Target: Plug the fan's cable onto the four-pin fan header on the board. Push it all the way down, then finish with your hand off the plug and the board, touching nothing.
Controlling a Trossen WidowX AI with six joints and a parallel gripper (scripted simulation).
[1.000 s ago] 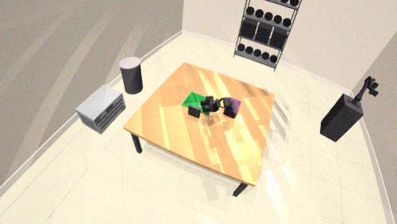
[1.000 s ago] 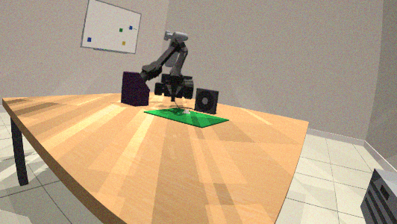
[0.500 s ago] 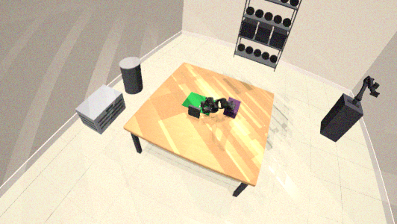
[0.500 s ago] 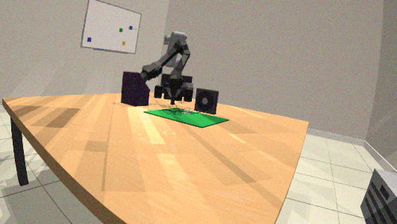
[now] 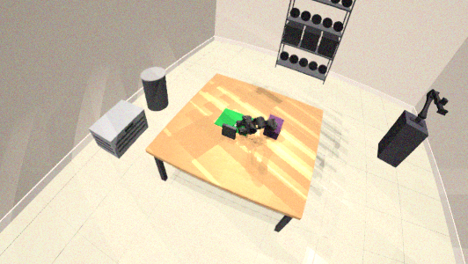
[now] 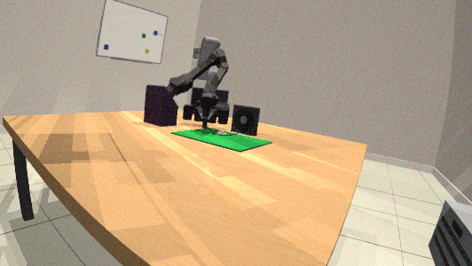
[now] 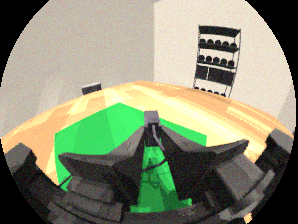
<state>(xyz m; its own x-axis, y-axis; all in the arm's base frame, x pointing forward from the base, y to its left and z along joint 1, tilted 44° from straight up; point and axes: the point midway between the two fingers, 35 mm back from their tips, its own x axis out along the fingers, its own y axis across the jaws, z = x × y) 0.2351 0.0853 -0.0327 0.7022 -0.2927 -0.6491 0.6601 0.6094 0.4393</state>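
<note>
My gripper tip is now 60 mm short of the green board, 40 mm to the right of it and 70 mm above it. From my gripper tip the other things lie so: black square fan (10 mm ahead, 220 mm to the left); dark fan plug (10 mm below).
</note>
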